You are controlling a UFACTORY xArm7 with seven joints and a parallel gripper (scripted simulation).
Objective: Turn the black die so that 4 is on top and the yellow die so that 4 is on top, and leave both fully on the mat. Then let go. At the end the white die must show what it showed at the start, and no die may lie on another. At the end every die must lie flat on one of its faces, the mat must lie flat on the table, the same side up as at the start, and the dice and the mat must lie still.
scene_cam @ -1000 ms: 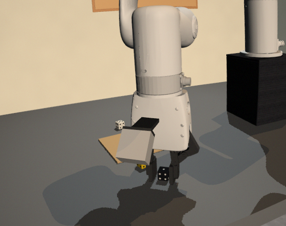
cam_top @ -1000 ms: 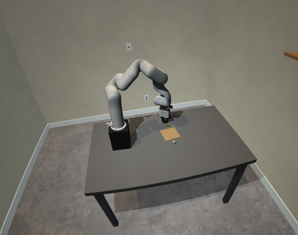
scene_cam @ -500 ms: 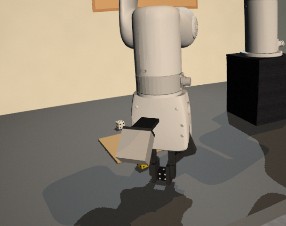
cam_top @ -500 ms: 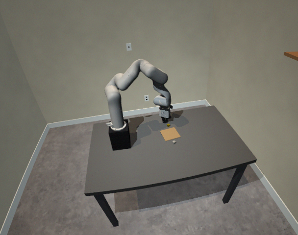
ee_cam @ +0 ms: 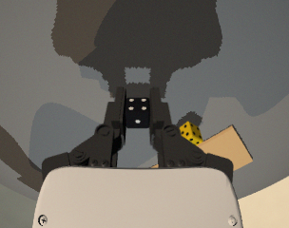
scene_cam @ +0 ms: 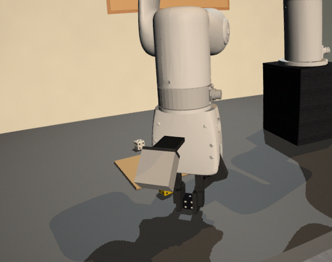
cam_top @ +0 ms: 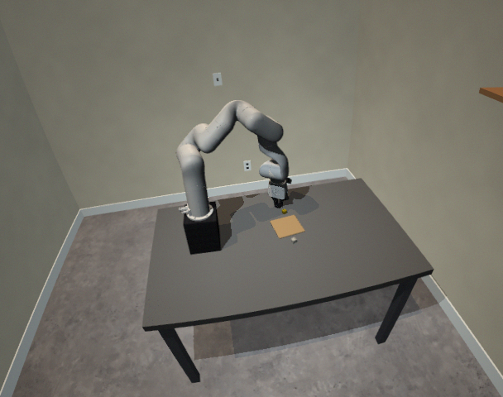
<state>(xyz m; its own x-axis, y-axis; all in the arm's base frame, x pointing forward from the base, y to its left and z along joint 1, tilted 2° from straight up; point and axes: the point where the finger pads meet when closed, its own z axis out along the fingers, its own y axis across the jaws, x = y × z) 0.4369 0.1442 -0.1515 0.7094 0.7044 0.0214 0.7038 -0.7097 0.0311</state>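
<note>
My gripper is now 10 mm short of the yellow die, 70 mm to the left of it and 10 mm above it. Round my hand: tan mat: 20 mm behind, 180 mm to the right, 20 mm below; black die: 10 mm below; white die: 30 mm behind, 290 mm to the right, 10 mm below.
</note>
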